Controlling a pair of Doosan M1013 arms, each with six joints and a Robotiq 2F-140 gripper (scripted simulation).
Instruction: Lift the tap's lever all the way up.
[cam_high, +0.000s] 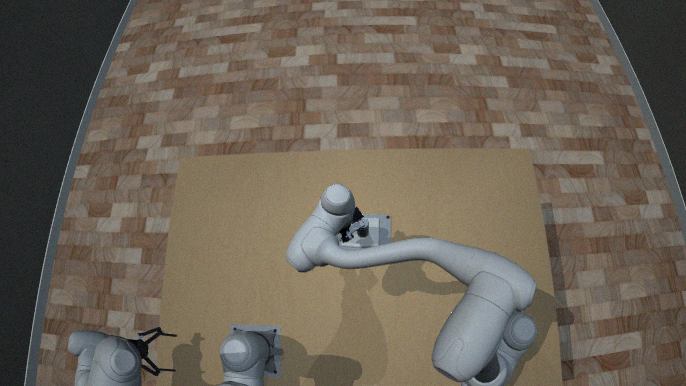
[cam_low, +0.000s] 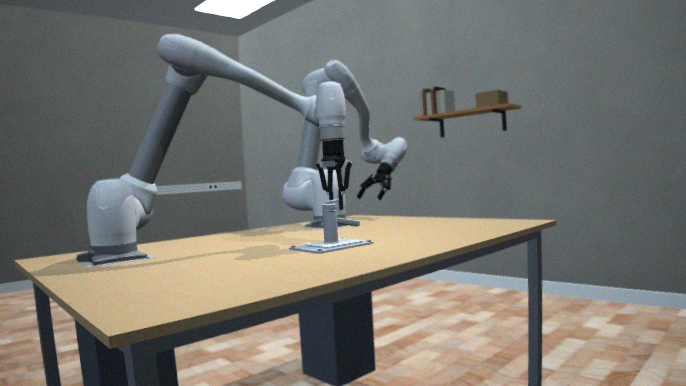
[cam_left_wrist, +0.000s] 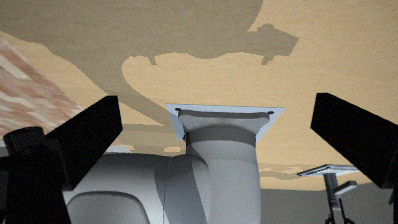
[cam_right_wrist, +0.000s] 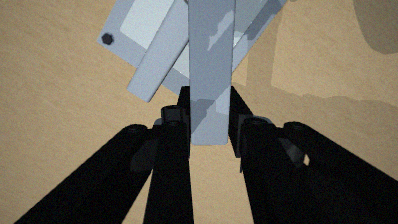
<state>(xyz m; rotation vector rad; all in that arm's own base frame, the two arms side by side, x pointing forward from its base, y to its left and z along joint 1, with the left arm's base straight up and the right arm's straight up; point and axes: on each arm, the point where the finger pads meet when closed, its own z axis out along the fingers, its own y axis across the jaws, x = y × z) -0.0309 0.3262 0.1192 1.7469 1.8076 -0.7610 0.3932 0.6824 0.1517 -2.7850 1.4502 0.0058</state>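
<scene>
The flat lever lies 20 mm ahead of my right hand and 30 mm to the right of it. Also, from my right hand: grey tap 30 mm ahead, 60 mm to the right, 40 mm below; base plate 50 mm ahead, 80 mm to the right, 140 mm below.
</scene>
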